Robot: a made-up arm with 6 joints.
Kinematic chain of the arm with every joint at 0, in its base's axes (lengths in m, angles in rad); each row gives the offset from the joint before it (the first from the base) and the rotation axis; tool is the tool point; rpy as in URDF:
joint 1: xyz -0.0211 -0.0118 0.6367 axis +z
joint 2: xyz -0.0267 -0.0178 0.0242 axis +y
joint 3: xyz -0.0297 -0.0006 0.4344 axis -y
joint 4: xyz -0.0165 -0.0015 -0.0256 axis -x
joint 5: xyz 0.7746 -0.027 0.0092 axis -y
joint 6: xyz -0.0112 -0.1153 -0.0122 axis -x
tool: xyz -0.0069 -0.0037 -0.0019 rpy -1.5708 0 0
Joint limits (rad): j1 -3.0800..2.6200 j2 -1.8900..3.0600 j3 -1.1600..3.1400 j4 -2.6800..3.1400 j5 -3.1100..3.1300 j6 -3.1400..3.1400
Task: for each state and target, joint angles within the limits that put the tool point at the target. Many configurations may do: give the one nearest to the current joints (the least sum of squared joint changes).
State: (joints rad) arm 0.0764 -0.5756 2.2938 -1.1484 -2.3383 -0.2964
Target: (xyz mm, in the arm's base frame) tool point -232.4 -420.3 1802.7
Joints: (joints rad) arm 0.8504 -0.2559 1.8670 -1.1197 -2.7029 -0.2630
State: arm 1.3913 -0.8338 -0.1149 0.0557 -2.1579 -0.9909
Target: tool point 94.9 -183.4 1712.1
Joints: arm 1.3370 -0.6870 0.5882 0.2088 -2.2295 -0.9900
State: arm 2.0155 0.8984 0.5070 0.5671 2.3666 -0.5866
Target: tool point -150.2 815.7 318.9
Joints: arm 1.8978 1.0004 0.0624 0.4926 2.3525 -0.5858
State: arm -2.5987 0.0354 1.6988 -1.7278 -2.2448 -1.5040
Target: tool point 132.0 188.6 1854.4
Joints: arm -2.4095 -0.1277 1.8362 -1.6165 -2.3819 -1.5053
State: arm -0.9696 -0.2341 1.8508 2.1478 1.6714 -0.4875
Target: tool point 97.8 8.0 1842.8
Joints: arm -0.7018 0.4371 1.9893 2.5064 1.6277 -0.4668
